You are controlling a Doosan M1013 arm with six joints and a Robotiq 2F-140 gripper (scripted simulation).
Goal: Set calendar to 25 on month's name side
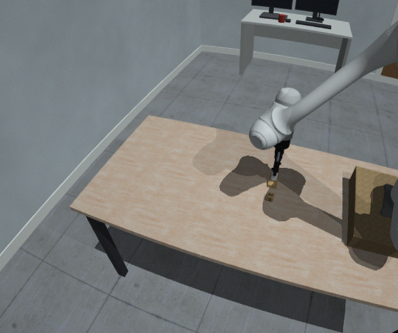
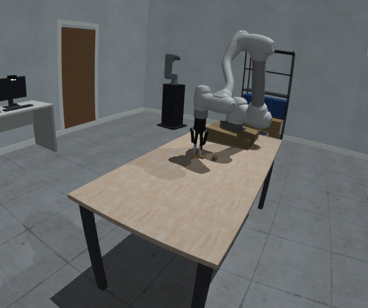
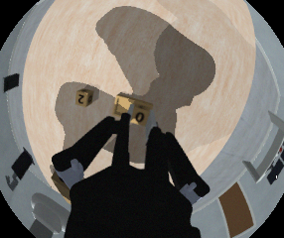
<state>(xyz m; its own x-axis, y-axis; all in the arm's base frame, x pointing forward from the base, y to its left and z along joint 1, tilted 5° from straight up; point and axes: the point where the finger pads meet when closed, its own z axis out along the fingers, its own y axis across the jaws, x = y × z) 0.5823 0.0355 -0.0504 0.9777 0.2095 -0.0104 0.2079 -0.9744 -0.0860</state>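
My gripper is now 20 mm to the right of the wooden calendar tray and 40 mm above it.
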